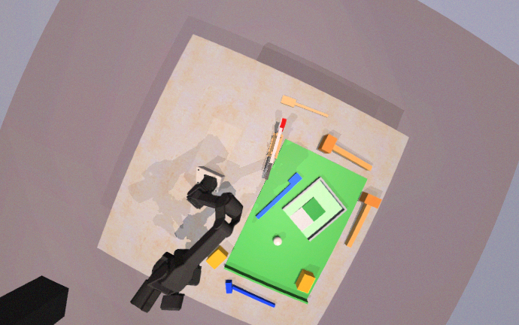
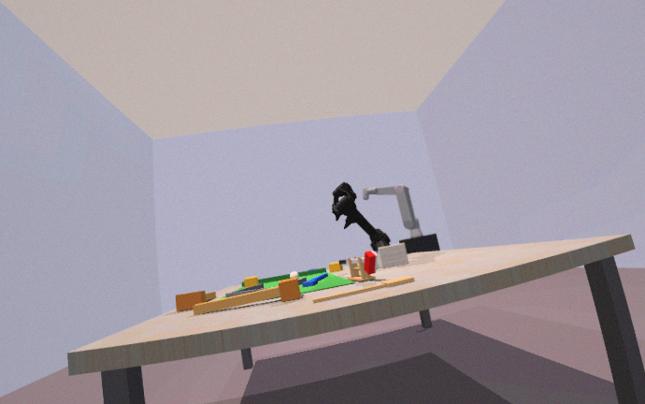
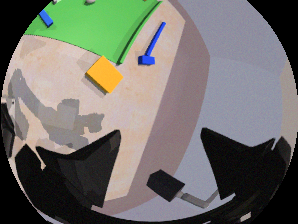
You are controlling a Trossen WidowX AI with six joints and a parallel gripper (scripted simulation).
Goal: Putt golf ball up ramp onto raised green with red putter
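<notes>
Right now the red putter is 18 cm ahead of my gripper tip, 60 cm to the left of it and 20 cm below it. Round my gripper tip: white golf ball: 34 cm ahead, 17 cm to the left, 23 cm below.
</notes>
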